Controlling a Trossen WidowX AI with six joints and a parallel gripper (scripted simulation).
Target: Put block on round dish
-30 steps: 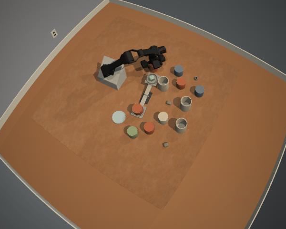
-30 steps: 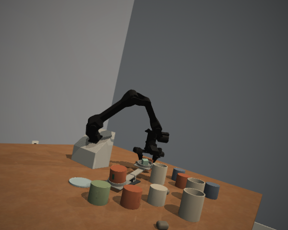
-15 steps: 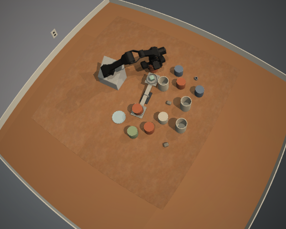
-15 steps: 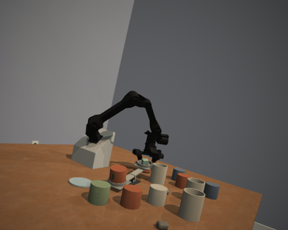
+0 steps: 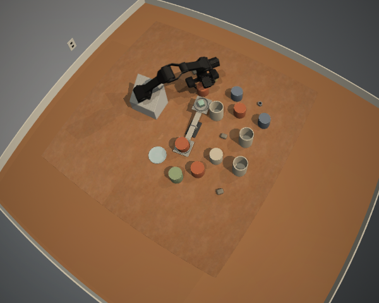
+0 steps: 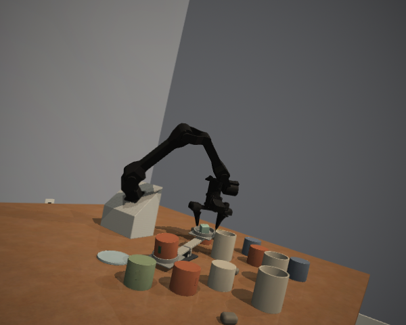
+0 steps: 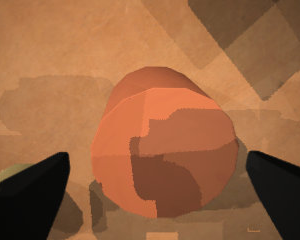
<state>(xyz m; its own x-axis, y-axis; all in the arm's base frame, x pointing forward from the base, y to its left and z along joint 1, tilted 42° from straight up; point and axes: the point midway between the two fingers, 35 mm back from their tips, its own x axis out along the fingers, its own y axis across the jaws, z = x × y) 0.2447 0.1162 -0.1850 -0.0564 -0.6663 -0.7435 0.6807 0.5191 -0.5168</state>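
Now: gripper tip 5 cm short of the pale green block, 13 cm to the left of it and 2 cm below it. Also, from my gripper tip: round pale blue dish 6 cm behind, 48 cm to the right, 6 cm below; cream cup 23 cm ahead, 35 cm to the right, 3 cm below; orange cup 6 cm ahead, 41 cm to the right.
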